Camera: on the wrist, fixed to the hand. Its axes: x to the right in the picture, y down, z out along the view.
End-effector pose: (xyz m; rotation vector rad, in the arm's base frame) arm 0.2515 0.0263 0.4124 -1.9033 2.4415 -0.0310
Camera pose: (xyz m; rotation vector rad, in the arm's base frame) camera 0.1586 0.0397 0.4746 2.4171 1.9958 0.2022
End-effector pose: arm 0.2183 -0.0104 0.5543 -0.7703 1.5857 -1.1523
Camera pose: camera 0.1577 0.0341 0.4706 1.5001 0.8398 1.2466
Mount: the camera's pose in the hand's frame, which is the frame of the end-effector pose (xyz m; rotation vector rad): 0.0081 0.0905 -0.0664 -0.1216 -0.0542 3.0840
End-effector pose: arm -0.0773 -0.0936 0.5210 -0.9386 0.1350 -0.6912
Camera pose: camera -0.0532 -0.1089 0.4122 0.0339 1.1554 2.1765
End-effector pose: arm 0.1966 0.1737 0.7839 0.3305 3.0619 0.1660
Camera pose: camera 0.2031 0.2567 0.8597 -3.0614 0.2540 -0.2075
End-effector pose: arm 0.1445 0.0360 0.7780 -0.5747 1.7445 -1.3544
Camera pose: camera 0.0971 0.0952 0.6949 1.5644 0.6183 1.0228
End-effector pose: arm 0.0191 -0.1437 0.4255 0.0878 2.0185 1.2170
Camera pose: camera -0.0569 -0.1396 0.5084 -1.9387 0.0944 -1.0497
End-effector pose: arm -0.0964 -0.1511 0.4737 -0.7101 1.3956 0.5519
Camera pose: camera -0.2062 -0.1385 0.4526 -1.6211 -0.8557 -1.9569
